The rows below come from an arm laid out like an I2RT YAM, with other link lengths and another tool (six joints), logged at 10 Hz.
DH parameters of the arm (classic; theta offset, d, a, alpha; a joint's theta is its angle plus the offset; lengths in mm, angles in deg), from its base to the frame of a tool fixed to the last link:
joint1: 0 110.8 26.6 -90
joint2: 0 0 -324.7 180
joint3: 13.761 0 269.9 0
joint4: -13.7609 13.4 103.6 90
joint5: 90 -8.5 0 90
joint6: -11.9 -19.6 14 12.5
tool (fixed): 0 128 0 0
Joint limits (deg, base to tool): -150..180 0..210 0..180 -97..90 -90..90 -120..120
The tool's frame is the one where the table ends.
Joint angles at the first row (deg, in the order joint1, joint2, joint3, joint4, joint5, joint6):
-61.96, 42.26, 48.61, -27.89, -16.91, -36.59
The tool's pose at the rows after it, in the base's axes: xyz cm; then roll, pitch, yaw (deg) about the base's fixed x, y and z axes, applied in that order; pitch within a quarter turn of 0, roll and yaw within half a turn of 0:
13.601, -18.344, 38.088, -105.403, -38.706, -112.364
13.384, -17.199, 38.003, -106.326, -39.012, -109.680
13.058, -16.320, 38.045, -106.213, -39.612, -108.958
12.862, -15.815, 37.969, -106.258, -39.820, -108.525
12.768, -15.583, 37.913, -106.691, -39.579, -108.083
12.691, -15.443, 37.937, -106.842, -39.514, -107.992
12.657, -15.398, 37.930, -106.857, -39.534, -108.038
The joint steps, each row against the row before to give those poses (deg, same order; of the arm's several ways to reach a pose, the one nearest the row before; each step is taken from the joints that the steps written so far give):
-0.01, -1.95, 0.37, -3.62, -2.84, -1.81
0.01, -1.44, 0.45, -2.78, -1.65, -1.57
0.00, -1.61, -0.01, -1.39, -0.58, -0.72
0.00, -0.96, -0.11, -0.86, -0.30, -0.35
-0.01, -0.26, 0.25, -0.97, -0.13, -0.13
0.00, -0.20, 0.19, -0.53, 0.02, -0.03
0.01, -0.11, 0.00, -0.10, 0.06, 0.01

